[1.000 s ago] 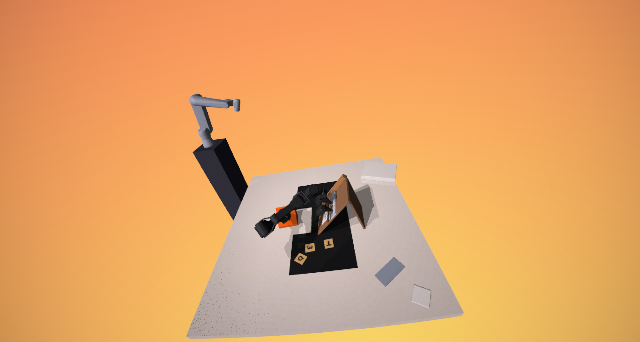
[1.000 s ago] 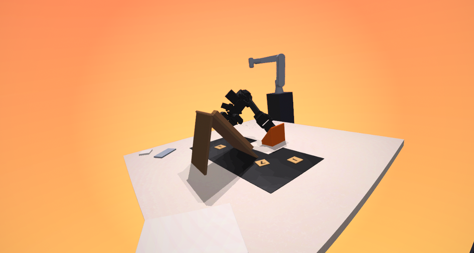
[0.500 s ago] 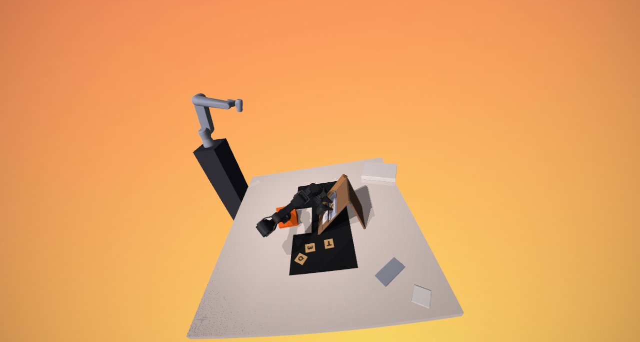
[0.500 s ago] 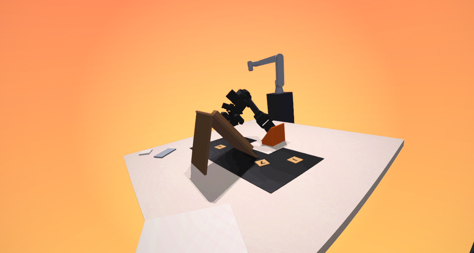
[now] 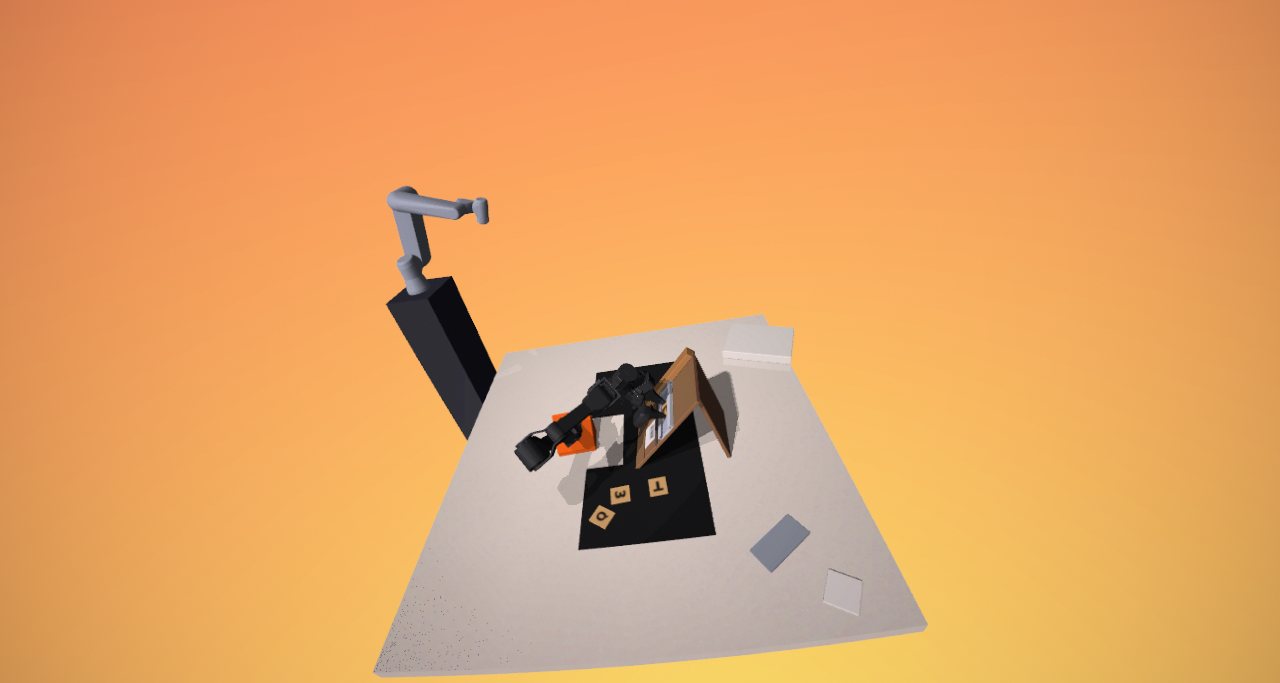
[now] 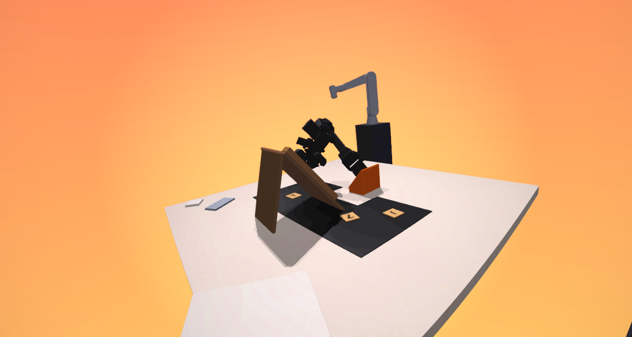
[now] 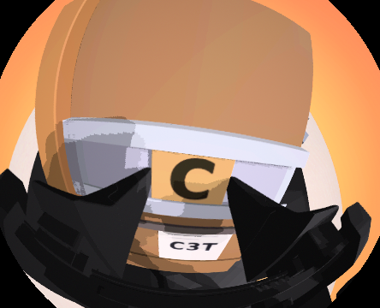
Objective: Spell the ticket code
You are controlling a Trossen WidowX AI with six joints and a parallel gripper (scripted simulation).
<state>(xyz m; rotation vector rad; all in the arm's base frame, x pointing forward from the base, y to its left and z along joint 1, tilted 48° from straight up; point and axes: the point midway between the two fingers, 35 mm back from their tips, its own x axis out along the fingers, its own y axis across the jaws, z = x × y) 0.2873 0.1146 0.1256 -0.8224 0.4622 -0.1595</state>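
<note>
Now: gripper tip 6 cm past the white ticket, 2 cm to the left of it and 8 cm above it. Also, from my gripper tip: black mat: 14 cm behind, 4 cm to the left, 16 cm below; then grey slab: 29 cm ahead, 34 cm to the right, 16 cm below; then white block: 37 cm ahead, 50 cm to the left, 14 cm below.
</note>
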